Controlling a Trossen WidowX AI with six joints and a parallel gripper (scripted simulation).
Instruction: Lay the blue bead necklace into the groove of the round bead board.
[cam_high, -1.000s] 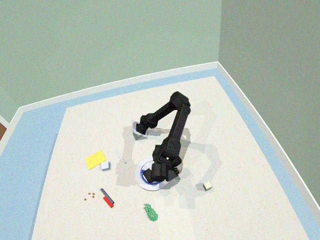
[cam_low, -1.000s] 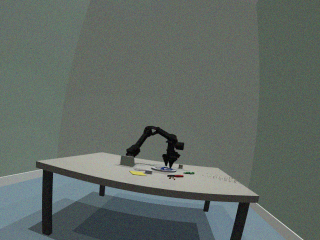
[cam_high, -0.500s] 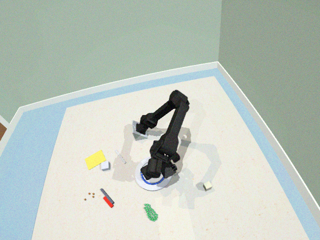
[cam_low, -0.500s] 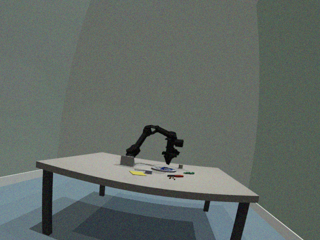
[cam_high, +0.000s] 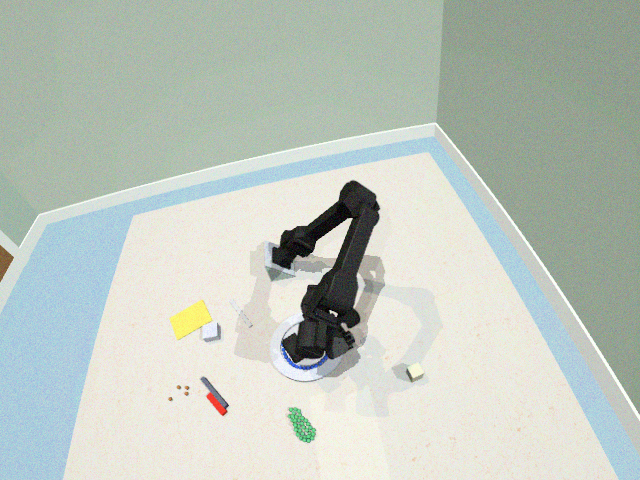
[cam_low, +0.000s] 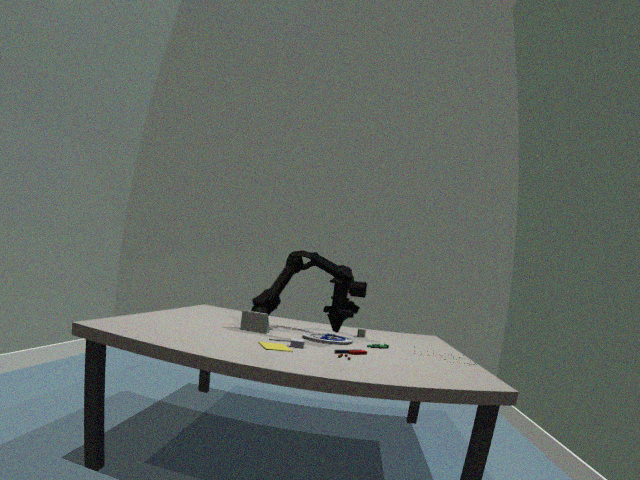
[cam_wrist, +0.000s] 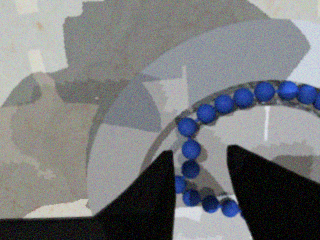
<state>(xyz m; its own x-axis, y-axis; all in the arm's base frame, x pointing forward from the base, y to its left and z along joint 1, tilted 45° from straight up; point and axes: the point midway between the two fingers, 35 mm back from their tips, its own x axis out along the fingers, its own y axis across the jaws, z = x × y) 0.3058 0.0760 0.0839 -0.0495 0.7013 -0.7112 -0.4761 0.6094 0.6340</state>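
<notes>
My gripper tip is now 2 cm past the round bead board, 5 cm to the left of it and 2 cm above it. From my gripper tip the other things lie so: grey tool 10 cm ahead, 30 cm to the right, 3 cm below; cream cube 10 cm ahead, 21 cm to the left, 1 cm below; stick 15 cm behind, 25 cm to the right, 3 cm below.
</notes>
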